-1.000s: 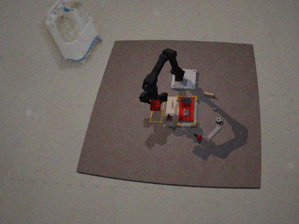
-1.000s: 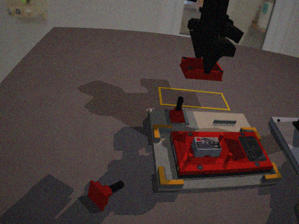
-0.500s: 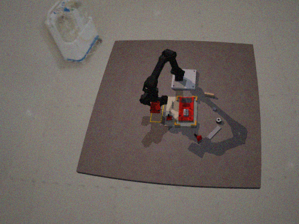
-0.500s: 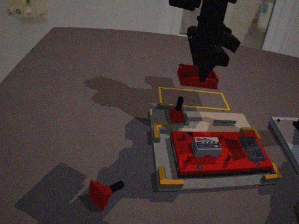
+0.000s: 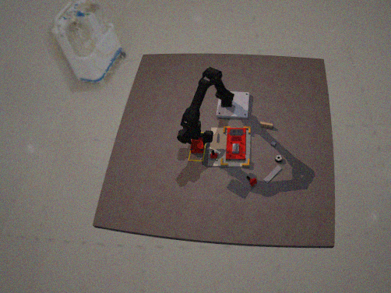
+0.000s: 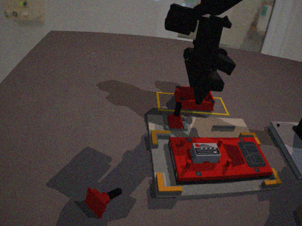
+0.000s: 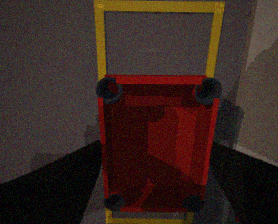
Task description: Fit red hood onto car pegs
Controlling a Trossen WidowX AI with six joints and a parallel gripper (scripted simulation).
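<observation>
The red hood lies 10 mm below my gripper tip. From my gripper tip the other things lie so: jig (20 mm ahead, 190 mm to the left, 10 mm below); then wooden block (130 mm behind, 390 mm to the left, 10 mm below); then grey engine block (40 mm ahead, 220 mm to the left).
</observation>
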